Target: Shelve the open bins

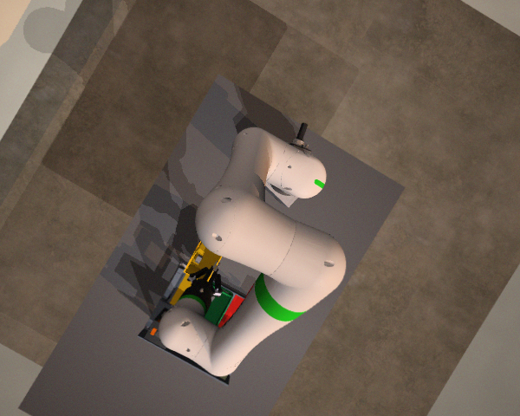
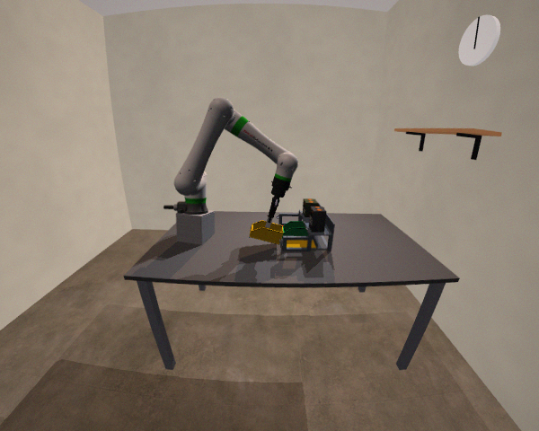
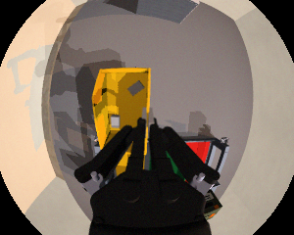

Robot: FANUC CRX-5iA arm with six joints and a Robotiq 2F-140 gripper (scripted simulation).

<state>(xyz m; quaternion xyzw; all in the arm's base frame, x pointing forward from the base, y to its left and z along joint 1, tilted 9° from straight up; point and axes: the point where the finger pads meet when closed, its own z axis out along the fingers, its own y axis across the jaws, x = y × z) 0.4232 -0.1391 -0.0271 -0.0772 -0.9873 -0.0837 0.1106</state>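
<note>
Right now the yellow bin is 5 cm to the right of my hand, 4 cm below it and 2 cm behind it. From my hand the other things lie so: green bin (18 cm ahead, 8 cm below, 4 cm to the left); then yellow-marked place (16 cm ahead, 12 cm below, 8 cm to the right); then red mark (20 cm ahead, 15 cm to the left, 12 cm below).
</note>
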